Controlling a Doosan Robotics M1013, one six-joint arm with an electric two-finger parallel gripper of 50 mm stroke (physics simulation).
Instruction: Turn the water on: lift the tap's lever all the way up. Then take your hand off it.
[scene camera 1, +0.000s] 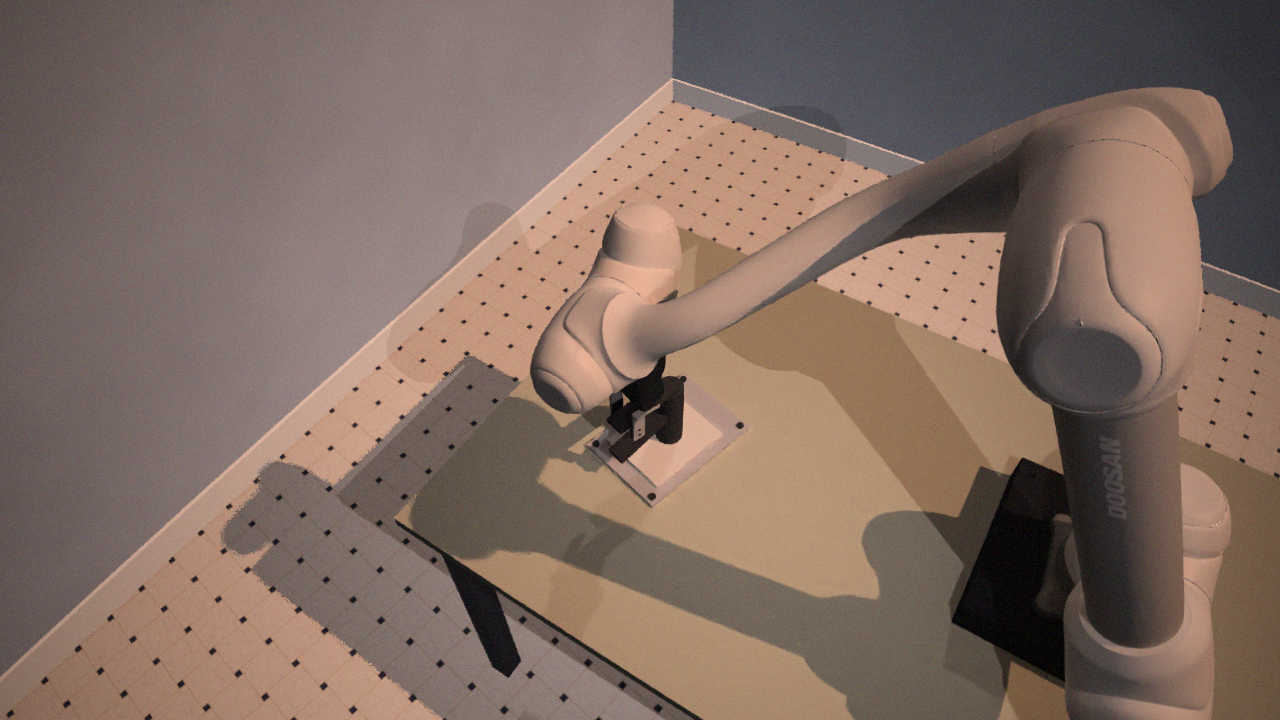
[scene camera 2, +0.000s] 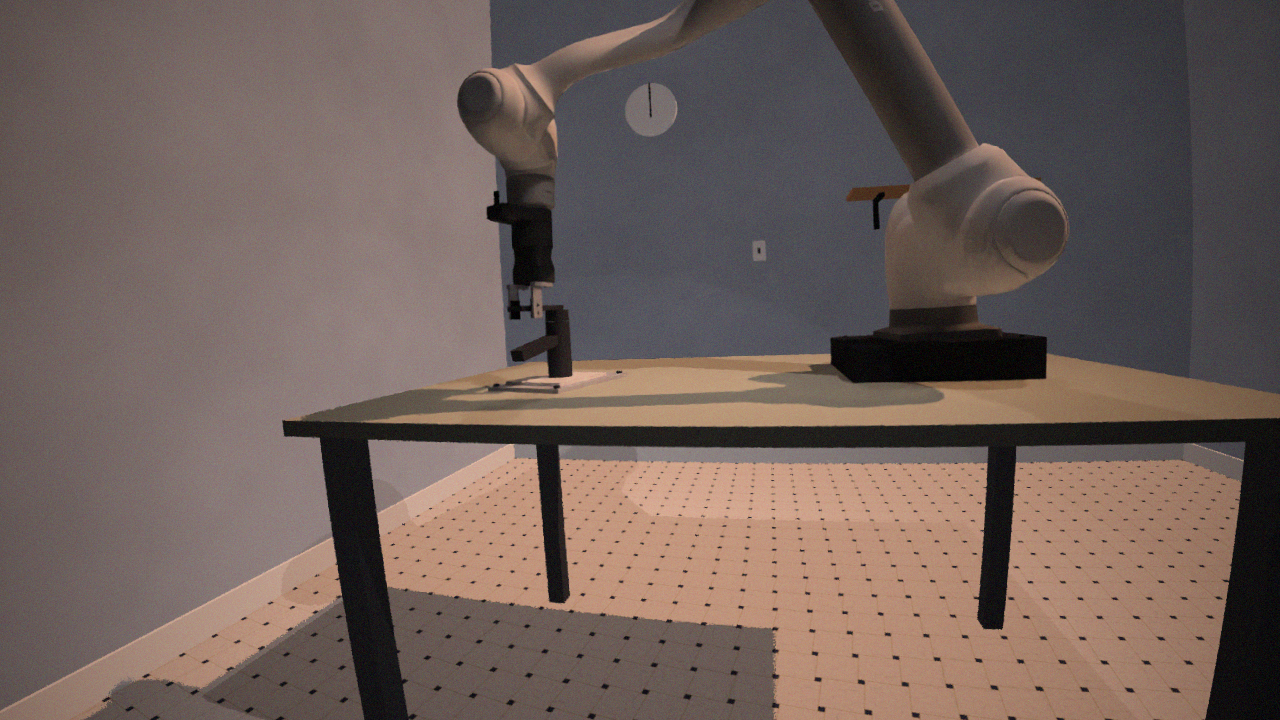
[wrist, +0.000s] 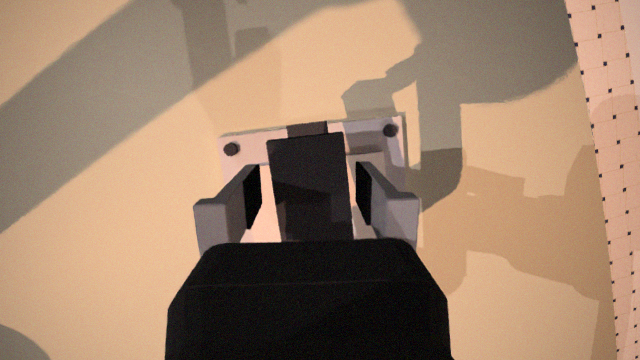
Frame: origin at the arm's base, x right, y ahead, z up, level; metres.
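Where they show: gripper, fingertip midpoint: (scene camera 1: 627, 424) (scene camera 2: 525, 318) (wrist: 308, 183); arm's base, link origin: (scene camera 2: 932, 336).
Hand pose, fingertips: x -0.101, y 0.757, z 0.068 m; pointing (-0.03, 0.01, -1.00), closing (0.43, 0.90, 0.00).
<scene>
Things, the pixels of their top centre, and the offset from my fingertips. "spot": a spot on its surface instead. Level surfaces: height alone.
- dark tap, surface spot: (scene camera 1: 672, 422) (scene camera 2: 563, 344) spot: dx +0.072, dy -0.047, dz -0.053 m
- pale square plate, top centre: (wrist: 323, 250) (scene camera 1: 668, 433) (scene camera 2: 560, 377) dx +0.091, dy -0.032, dz -0.121 m
- table, surface height: dz -0.133 m
The dark tap (scene camera 1: 672, 422) (scene camera 2: 560, 347) stands upright on a pale square plate (scene camera 1: 677, 479) (wrist: 260, 144). Its spout (scene camera 1: 630, 448) (scene camera 2: 533, 348) (wrist: 307, 129) slopes down and outward. Its flat dark lever (scene camera 1: 620, 418) (scene camera 2: 551, 308) (wrist: 311, 172) sticks out from the column's top above the spout and looks about level in scene camera 2. My gripper (scene camera 1: 628, 414) (scene camera 2: 526, 308) (wrist: 308, 183) points down and is open. Its fingers stand on either side of the lever, with a gap on each side in the wrist view. My gripper's body hides the lever's column end in the wrist view.
The plate has dark screws at its corners and lies near the left end of the table (scene camera 1: 769, 501) (scene camera 2: 716, 407). The robot's black base block (scene camera 1: 1006, 564) (scene camera 2: 939, 358) is at the right. A wall (scene camera 1: 313, 179) (scene camera 2: 223, 223) rises beyond the table's left end.
</scene>
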